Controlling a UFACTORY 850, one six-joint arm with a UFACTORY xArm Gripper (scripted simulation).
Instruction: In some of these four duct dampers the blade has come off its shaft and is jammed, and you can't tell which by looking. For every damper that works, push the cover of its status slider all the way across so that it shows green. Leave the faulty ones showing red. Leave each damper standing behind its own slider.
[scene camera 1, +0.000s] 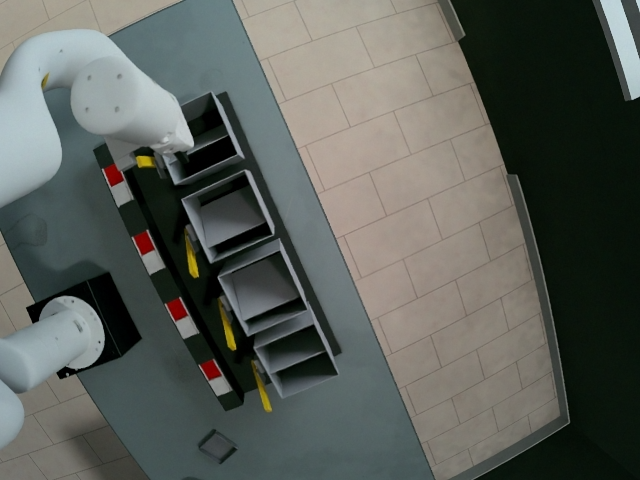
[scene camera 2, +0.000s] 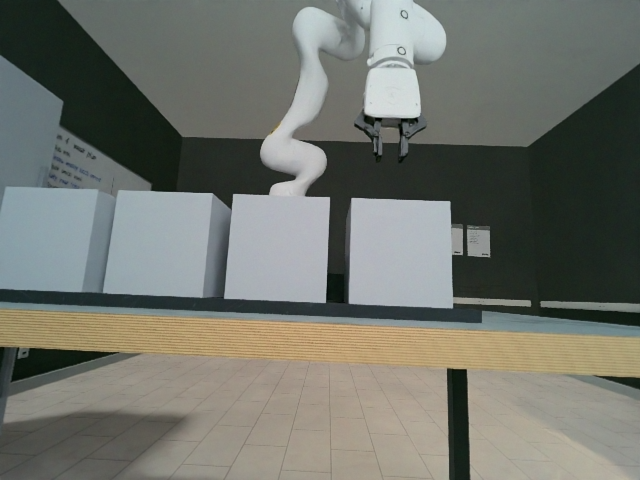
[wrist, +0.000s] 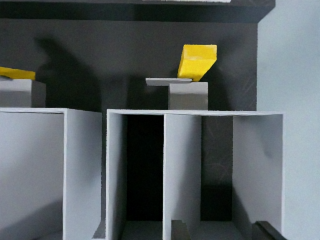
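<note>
Scene camera 2 shows the gripper (scene camera 2: 390, 160) together with a damper (scene camera 2: 397, 252), a damper (scene camera 2: 278, 246), a damper (scene camera 2: 163, 243) and a damper (scene camera 2: 62, 236). The gripper is visible in scene camera 1 (scene camera 1: 181, 133) too.
</note>
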